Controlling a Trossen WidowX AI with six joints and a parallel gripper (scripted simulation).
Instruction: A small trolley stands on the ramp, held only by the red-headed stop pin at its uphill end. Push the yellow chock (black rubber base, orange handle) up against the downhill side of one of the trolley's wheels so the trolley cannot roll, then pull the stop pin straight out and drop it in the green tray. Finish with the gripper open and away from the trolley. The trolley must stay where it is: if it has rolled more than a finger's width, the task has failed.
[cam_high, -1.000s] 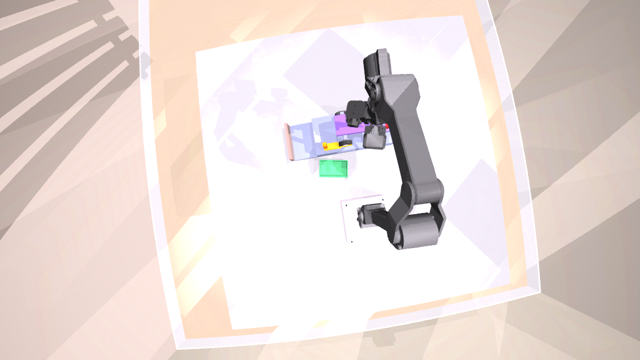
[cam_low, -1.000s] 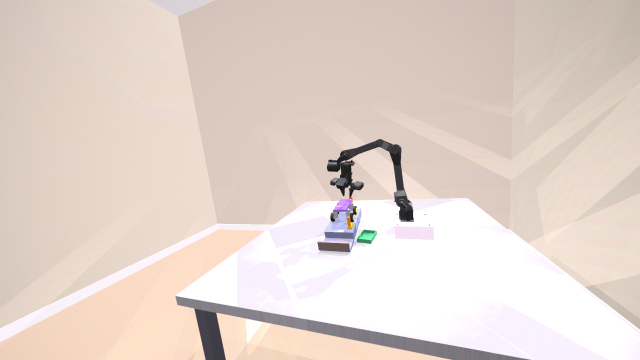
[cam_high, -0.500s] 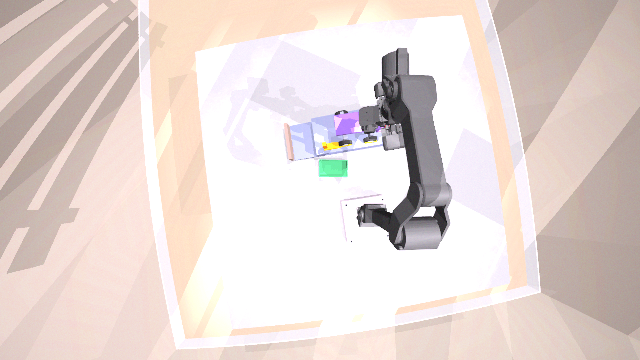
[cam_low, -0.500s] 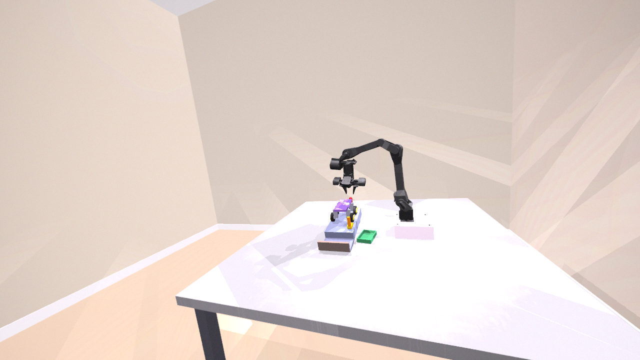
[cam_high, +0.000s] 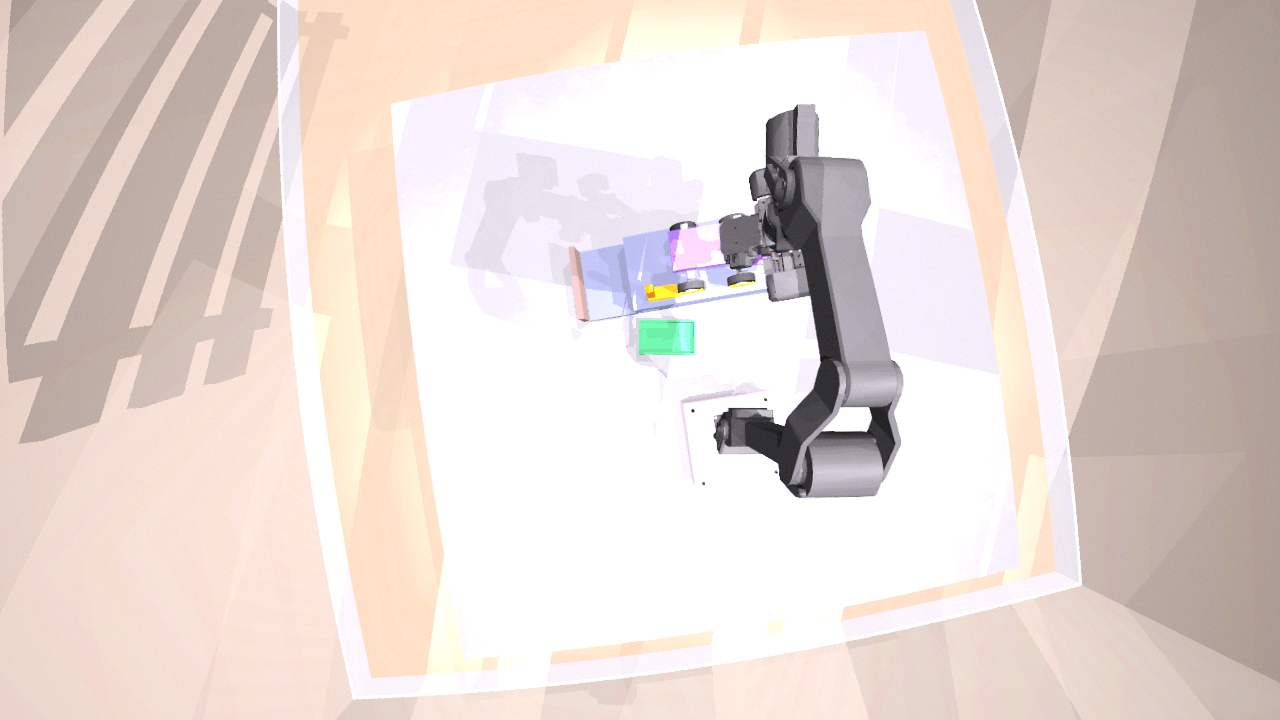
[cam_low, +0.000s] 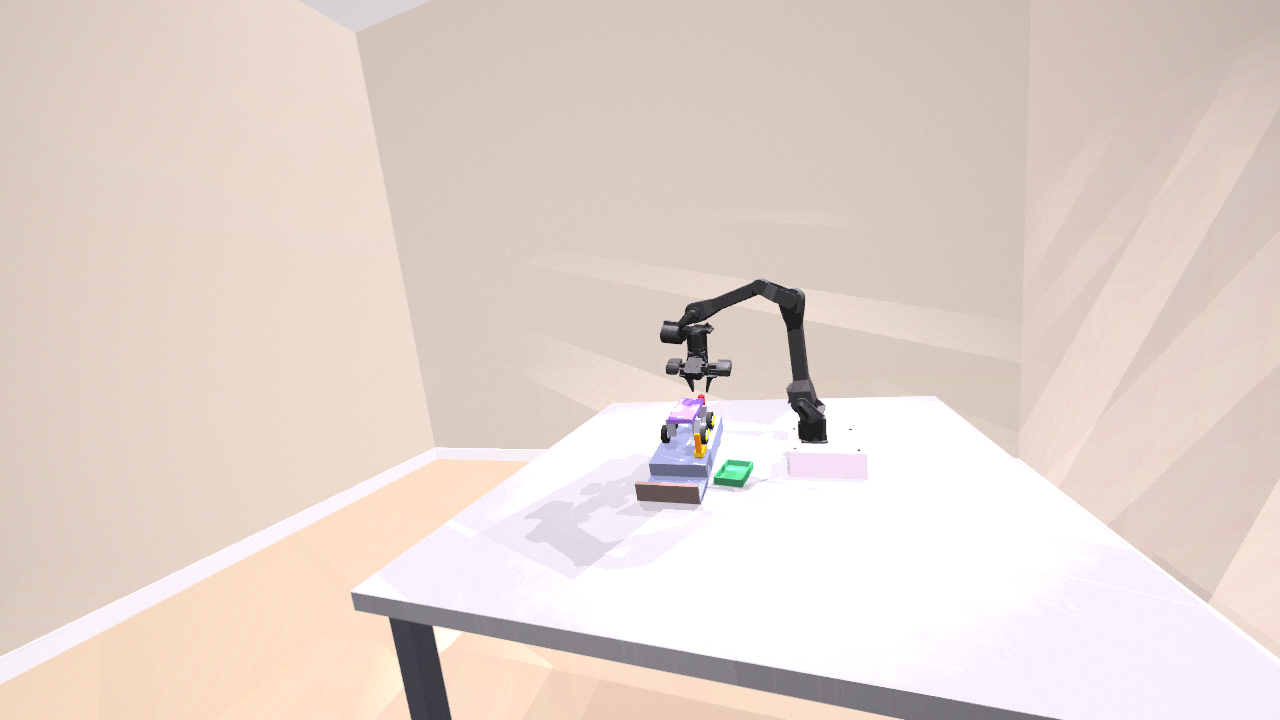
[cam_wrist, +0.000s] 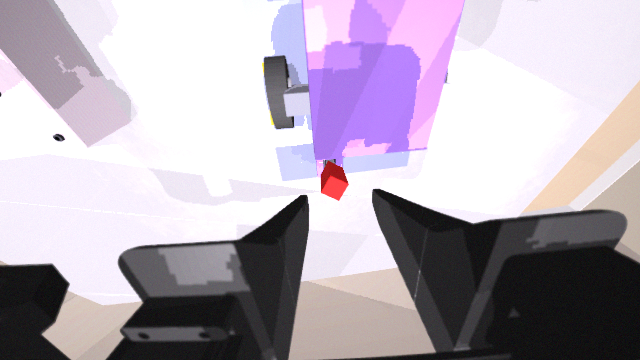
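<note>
Right now my gripper tip is 5 cm above the red-headed stop pin and 2 cm to the left of it. Round my gripper tip: purple trolley 9 cm to the left, 7 cm below, 3 cm ahead; then green tray 19 cm to the left, 19 cm below, 11 cm behind; then yellow chock 19 cm to the left, 10 cm below, 2 cm behind.
</note>
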